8 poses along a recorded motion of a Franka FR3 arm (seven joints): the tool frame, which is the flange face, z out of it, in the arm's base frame.
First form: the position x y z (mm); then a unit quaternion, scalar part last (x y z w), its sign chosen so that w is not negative.
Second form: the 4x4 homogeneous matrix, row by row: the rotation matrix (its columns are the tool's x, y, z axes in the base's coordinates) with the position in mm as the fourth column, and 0 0 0 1 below. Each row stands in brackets. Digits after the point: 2 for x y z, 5 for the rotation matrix.
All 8 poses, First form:
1: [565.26 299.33 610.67 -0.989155 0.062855 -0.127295 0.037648]
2: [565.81 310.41 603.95 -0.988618 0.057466 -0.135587 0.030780]
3: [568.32 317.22 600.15 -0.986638 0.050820 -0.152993 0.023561]
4: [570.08 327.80 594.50 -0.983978 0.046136 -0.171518 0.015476]
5: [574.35 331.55 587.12 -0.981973 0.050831 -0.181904 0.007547]
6: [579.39 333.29 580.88 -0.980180 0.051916 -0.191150 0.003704]
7: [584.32 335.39 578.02 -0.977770 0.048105 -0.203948 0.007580]
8: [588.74 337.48 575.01 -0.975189 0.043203 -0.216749 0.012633]
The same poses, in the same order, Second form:
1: [[0.95969 -0.11476 0.25656 565.26], [-0.13393 -0.98926 0.05848 299.33], [0.24710 -0.09048 -0.96476 610.67], [0 0 0 1]]
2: [[0.95663 -0.10528 0.27163 565.81], [-0.12197 -0.99150 0.04528 310.41], [0.26455 -0.07644 -0.96134 603.95], [0 0 0 1]]
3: [[0.94802 -0.09307 0.30429 568.32], [-0.10749 -0.99372 0.03094 317.22], [0.29950 -0.06204 -0.95208 600.15], [0 0 0 1]]
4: [[0.93691 -0.08548 0.33897 570.08], [-0.09610 -0.99526 0.01463 327.80], [0.33611 -0.04628 -0.94068 594.50], [0 0 0 1]]
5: [[0.92865 -0.09708 0.35802 574.35], [-0.10257 -0.99472 -0.00367 331.55], [0.35648 -0.03331 -0.93371 587.12], [0 0 0 1]]
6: [[0.92153 -0.10036 0.37511 579.39], [-0.10319 -0.99458 -0.01259 333.29], [0.37434 -0.02711 -0.92690 580.88], [0 0 0 1]]
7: [[0.91218 -0.09098 0.39956 584.32], [-0.09716 -0.99526 -0.00480 335.39], [0.39810 -0.03444 -0.91670 578.02], [0 0 0 1]]
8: [[0.90231 -0.07879 0.42383 588.74], [-0.08974 -0.99595 0.00591 337.48], [0.42165 -0.04337 -0.90572 575.01], [0 0 0 1]]
